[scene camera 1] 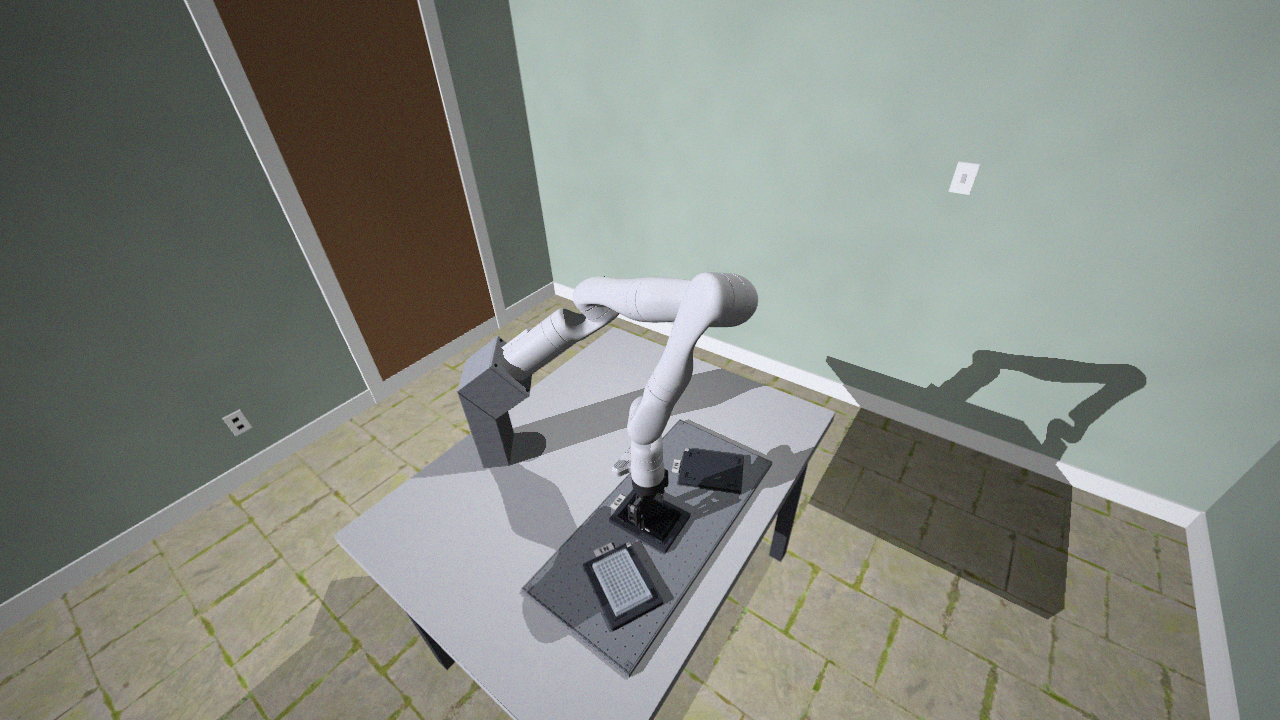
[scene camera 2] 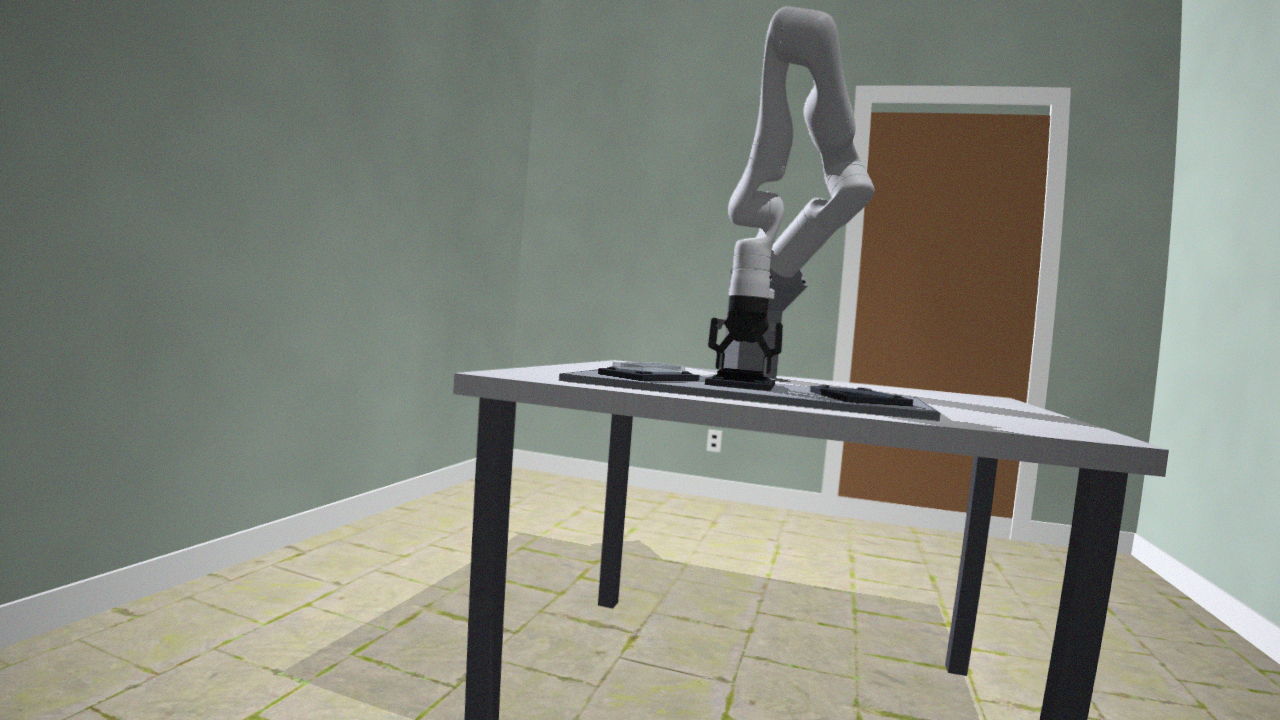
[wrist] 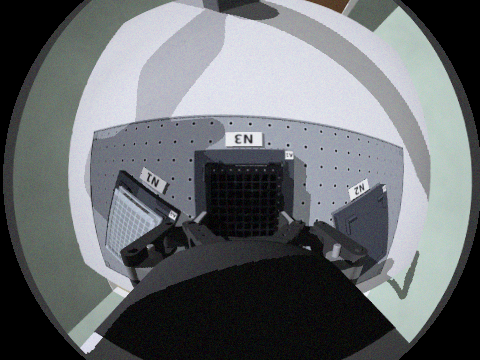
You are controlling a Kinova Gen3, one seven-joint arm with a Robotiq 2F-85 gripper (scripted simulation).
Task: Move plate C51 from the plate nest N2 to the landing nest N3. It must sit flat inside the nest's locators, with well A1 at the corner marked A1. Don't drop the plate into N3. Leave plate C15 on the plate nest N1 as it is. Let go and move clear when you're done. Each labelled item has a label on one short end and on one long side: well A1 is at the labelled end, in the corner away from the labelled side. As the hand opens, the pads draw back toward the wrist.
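Scene camera 1 shows a landing nest N3 [scene camera 1: 626,526], a plate nest N2 [scene camera 1: 713,470] and the gripper [scene camera 1: 649,514]. In scene camera 2 the gripper [scene camera 2: 742,374] is visible. The wrist view contains the gripper [wrist: 243,220], together with the landing nest N3 [wrist: 227,157] and the plate nest N2 [wrist: 370,228].
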